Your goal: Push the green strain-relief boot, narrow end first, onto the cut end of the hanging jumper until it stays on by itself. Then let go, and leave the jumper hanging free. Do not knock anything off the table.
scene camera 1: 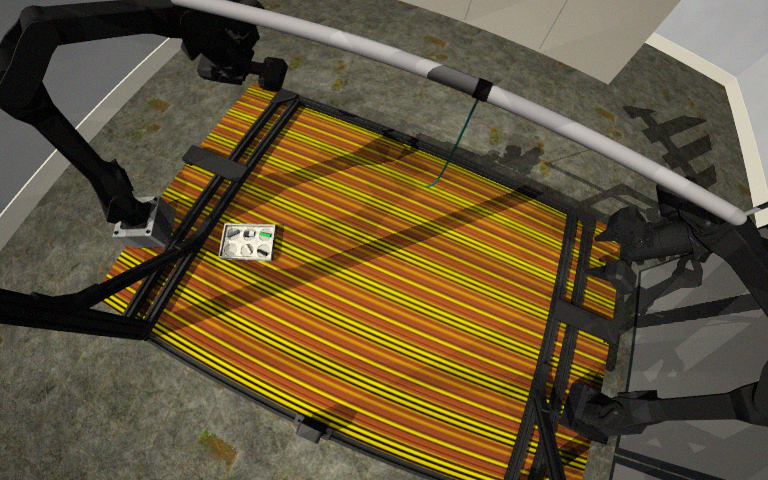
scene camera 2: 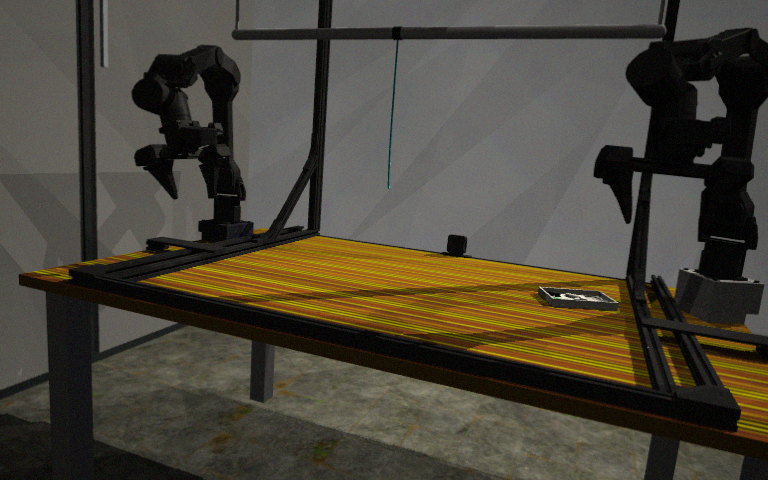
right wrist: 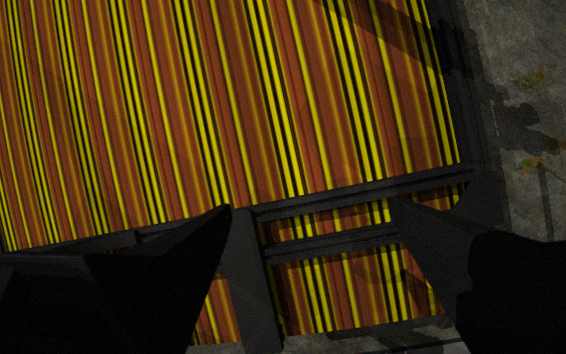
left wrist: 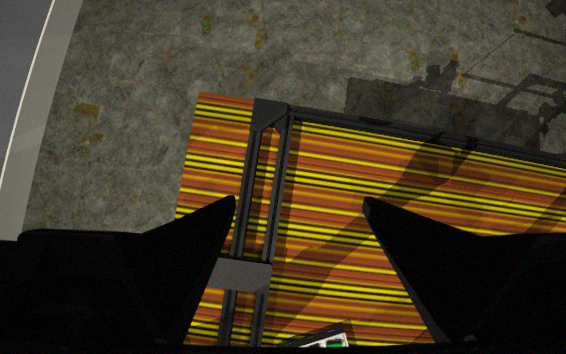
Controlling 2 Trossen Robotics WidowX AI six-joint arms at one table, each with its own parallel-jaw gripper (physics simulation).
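Frame: origin at the left arm's base, x ahead, y left, z up, level; centimetres.
Seen in the pictures: left gripper, between the fingertips: (scene camera 1: 259, 86) (scene camera 2: 665, 227) (left wrist: 299, 202); right gripper, between the fingertips: (scene camera 1: 590, 255) (scene camera 2: 195, 196) (right wrist: 309, 208); left arm's base, origin of its link: (scene camera 1: 136, 215) (scene camera 2: 720, 275); right arm's base, origin of its link: (scene camera 1: 596, 414) (scene camera 2: 226, 221).
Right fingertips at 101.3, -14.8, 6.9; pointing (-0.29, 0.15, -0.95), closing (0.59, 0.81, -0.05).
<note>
Offsets run from my right fingertips to a thing's top centre, as dx, dy, dz. "pt": to the spot under its first point.
The green boot @(-71.7, +12.1, -13.5) (scene camera 1: 265, 233) (scene camera 2: 557, 297) (left wrist: 334, 344) lies in the upper right compartment of the white tray @(-75.8, +10.4, -13.1) (scene camera 1: 246, 259) (scene camera 2: 583, 304), as scene camera 1 shows it. Which way its narrow end points is too small to tell. The thin teal jumper @(pt -36.9, +9.4, +25.5) (scene camera 1: 465, 131) (scene camera 2: 392, 113) hangs from a black clamp on the overhead bar, its free lower end bare and above the table. My left gripper (scene camera 2: 688, 233) (left wrist: 299, 202) is open and empty, above the table's left side in scene camera 1. My right gripper (scene camera 1: 594, 253) (scene camera 2: 207, 197) (right wrist: 309, 208) is open and empty, over the right-hand rails, far from tray and jumper.
The pale overhead bar @(pt -49.0, +14.4, +32.8) (scene camera 1: 368, 50) (scene camera 2: 509, 31) crosses high over the table's far side in scene camera 1. Other small parts share the tray. Black rails (scene camera 1: 566, 266) (scene camera 2: 659, 356) run along both table ends. A small black box @(pt -60.2, -29.6, -9.1) (scene camera 1: 310, 429) (scene camera 2: 457, 244) sits at the table edge.
</note>
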